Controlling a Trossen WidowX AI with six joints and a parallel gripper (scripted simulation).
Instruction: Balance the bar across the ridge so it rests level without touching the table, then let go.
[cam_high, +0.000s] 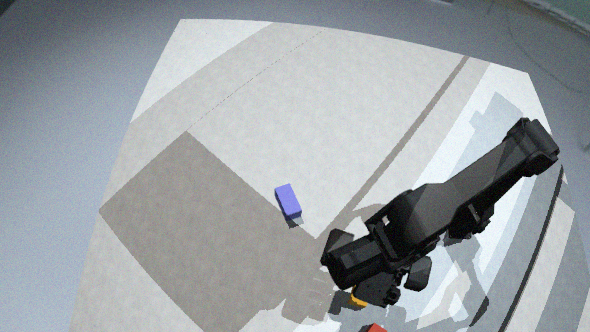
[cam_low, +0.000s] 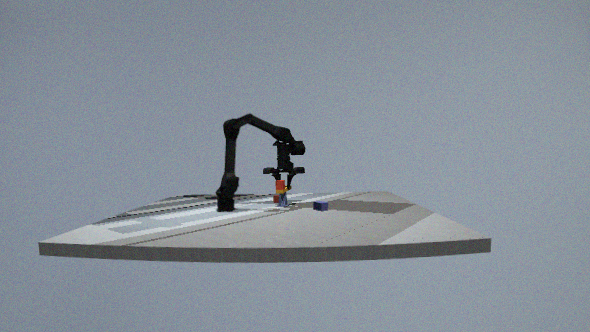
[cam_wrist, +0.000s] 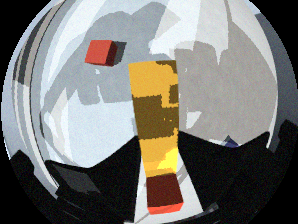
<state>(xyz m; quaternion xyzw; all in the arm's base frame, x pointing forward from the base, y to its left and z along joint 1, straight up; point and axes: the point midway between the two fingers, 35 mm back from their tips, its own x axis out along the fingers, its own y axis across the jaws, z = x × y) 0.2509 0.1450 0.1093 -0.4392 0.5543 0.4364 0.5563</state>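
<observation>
The red block lies 40 mm behind my gripper tip, 110 mm to the left of it and 60 mm below it. The rest, counted from my gripper tip: purple block 160 mm ahead, 160 mm to the right, 60 mm below.
</observation>
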